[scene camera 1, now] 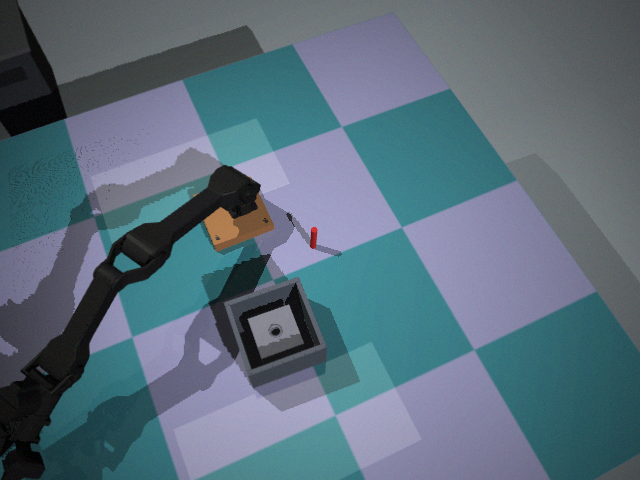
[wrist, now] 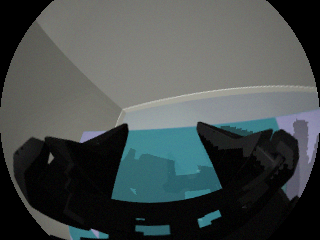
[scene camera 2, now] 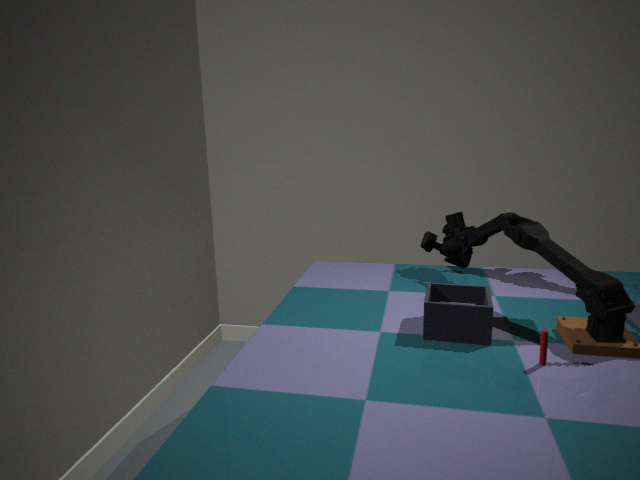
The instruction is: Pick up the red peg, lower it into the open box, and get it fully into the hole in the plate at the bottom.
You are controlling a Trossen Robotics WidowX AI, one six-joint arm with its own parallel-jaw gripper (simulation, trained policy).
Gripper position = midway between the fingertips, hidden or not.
Note:
I see my gripper (scene camera 2: 435, 255), a dark grey box (scene camera 1: 239, 310) and a plate (scene camera 1: 276, 334).
The dark grey box also shows in scene camera 2 (scene camera 2: 461, 323). My gripper also shows in the wrist view (wrist: 163, 126). The wrist view misses the dark grey box: it is out of frame. The wrist view misses the plate: it is out of frame.

